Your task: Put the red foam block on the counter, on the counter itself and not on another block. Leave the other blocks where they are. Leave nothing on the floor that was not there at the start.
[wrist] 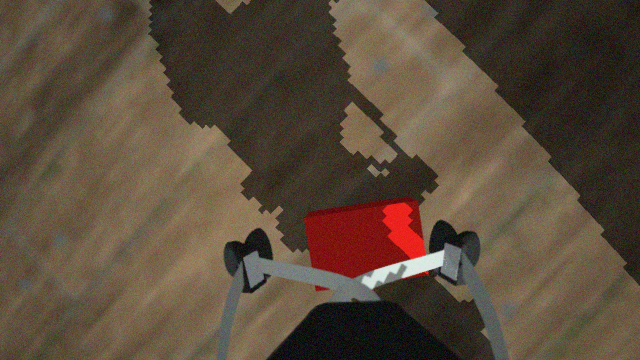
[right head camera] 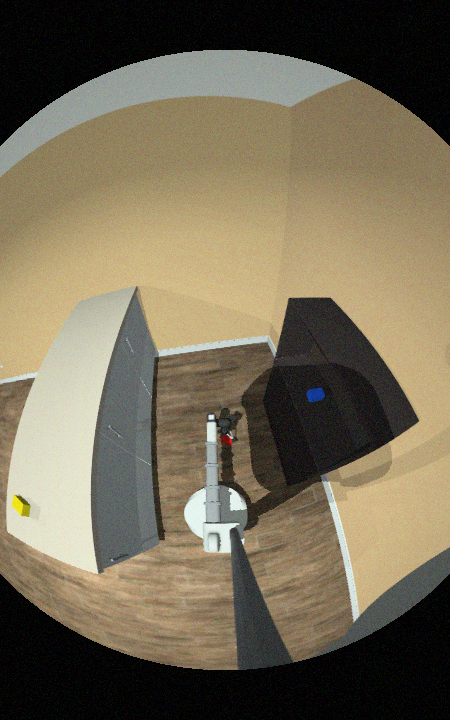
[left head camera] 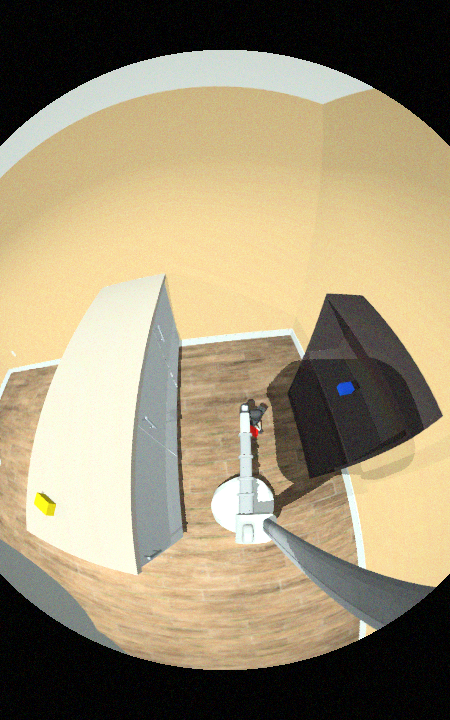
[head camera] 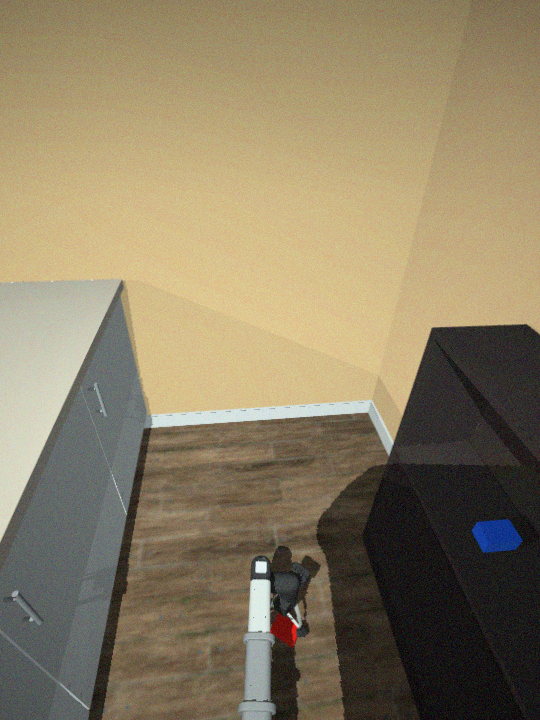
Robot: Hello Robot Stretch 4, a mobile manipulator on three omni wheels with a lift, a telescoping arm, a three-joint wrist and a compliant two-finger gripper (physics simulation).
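Places are measured from the robot's base along level axes (x ahead, y down, z left), in metres.
Pixels of known places: gripper, fingertip midpoint: [wrist: 349,246] [right head camera: 225,436] [left head camera: 252,427] [head camera: 284,620].
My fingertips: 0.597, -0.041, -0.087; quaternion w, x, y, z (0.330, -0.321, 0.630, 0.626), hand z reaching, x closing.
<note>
Ahead of a thing's pixels: the offset from my fingertips to its top centre, as dx, dy, dz. Level surfaces: height alone.
The red foam block @(-0.013, +0.023, -0.007) [head camera: 284,630] [left head camera: 254,431] [right head camera: 227,440] [wrist: 362,237] lies flat on the wooden floor. My gripper [head camera: 288,617] [wrist: 349,246] is open, pointing down over it. In the wrist view the block shows between the two fingertips, with a gap on each side, the left one wider; its near edge is partly hidden by the finger links. The fingers do not grip it. The counter @(dy -0.842) [head camera: 46,360] [left head camera: 90,403] [right head camera: 58,403] has a pale top and stands at the left.
A yellow block @(-0.730, -0.887, +0.891) [left head camera: 45,503] [right head camera: 21,505] lies on the counter's near end. A blue block @(+0.011, -0.589, -0.528) [head camera: 497,535] [left head camera: 345,388] [right head camera: 315,394] lies on the black furniture [head camera: 406,587] [left head camera: 318,440] [right head camera: 286,451] at the right. Grey cabinet fronts with handles face the arm. Walls stand behind.
</note>
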